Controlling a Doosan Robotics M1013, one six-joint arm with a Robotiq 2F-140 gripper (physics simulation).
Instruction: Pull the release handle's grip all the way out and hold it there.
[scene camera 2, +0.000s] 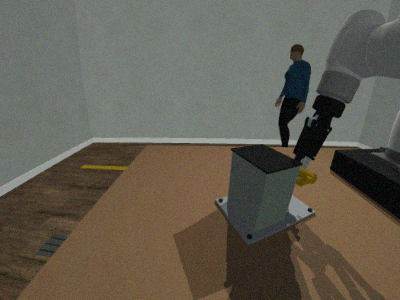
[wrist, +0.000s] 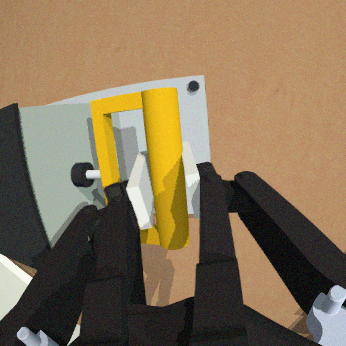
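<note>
The release handle's yellow grip is a rectangular frame with a thick round bar on its outer side. A short white rod joins the frame to a black collar on the grey-green housing. My gripper is shut on the thick bar, with one pale pad inside the frame and the other on the bar's outer side. In the scene view the housing's top corner partly hides the fingertips and the grip.
The housing has a black top and stands on a bolted pale base plate on the brown table. The black robot base is at the right. A person in a blue top stands behind the table.
</note>
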